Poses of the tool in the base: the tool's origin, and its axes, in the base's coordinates. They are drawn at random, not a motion.
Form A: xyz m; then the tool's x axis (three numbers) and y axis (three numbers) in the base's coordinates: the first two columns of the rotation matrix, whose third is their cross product.
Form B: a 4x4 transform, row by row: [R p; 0 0 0 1], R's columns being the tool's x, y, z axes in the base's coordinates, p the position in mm. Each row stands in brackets. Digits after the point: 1 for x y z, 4 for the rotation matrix.
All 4 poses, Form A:
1: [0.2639 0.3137 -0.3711 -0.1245 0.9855 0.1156 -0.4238 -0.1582 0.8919]
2: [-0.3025 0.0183 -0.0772 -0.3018 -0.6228 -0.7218 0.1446 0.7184 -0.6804]
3: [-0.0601 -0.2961 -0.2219 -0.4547 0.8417 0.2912 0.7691 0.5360 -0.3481]
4: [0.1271 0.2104 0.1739 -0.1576 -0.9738 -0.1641 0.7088 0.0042 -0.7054]
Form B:
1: [[-0.1245 -0.4238 0.8973 263.9], [0.9855 -0.1582 0.0621 313.7], [0.1156 0.8919 0.4374 -371.1], [0 0 0 1]]
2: [[-0.3018 0.1446 0.9423 -302.5], [-0.6228 0.7184 -0.3097 18.3], [-0.7218 -0.6804 -0.1268 -77.2], [0 0 0 1]]
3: [[-0.4547 0.7691 -0.4491 -60.1], [0.8417 0.5360 0.0657 -296.1], [0.2912 -0.3481 -0.8911 -221.9], [0 0 0 1]]
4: [[-0.1576 0.7088 0.6876 127.1], [-0.9738 0.0042 -0.2275 210.4], [-0.1641 -0.7054 0.6896 173.9], [0 0 0 1]]
